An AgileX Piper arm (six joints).
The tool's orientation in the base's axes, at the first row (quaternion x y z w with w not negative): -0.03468, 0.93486, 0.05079, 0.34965
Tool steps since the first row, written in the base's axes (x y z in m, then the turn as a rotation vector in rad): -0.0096, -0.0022, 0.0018, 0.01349, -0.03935, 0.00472; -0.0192, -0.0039, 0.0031, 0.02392, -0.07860, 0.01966; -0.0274, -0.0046, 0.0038, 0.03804, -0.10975, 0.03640; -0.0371, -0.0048, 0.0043, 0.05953, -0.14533, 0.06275; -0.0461, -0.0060, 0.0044, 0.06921, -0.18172, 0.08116; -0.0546, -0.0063, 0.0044, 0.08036, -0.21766, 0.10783; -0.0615, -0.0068, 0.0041, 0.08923, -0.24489, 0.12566; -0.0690, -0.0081, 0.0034, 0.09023, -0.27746, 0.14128
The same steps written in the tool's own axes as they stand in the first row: 0.0061, -0.0011, -0.0079, -0.01211, -0.04007, 0.00054; 0.0125, -0.0017, -0.0153, -0.02863, -0.07902, -0.00857; 0.0183, -0.0015, -0.0212, -0.04935, -0.11016, -0.01566; 0.0253, -0.0007, -0.0279, -0.08181, -0.14577, -0.02570; 0.0320, -0.0010, -0.0340, -0.10014, -0.18155, -0.03756; 0.0384, -0.0005, -0.0396, -0.12501, -0.21645, -0.05460; 0.0438, -0.0003, -0.0439, -0.14261, -0.24311, -0.06546; 0.0500, -0.0009, -0.0484, -0.15267, -0.27443, -0.08041
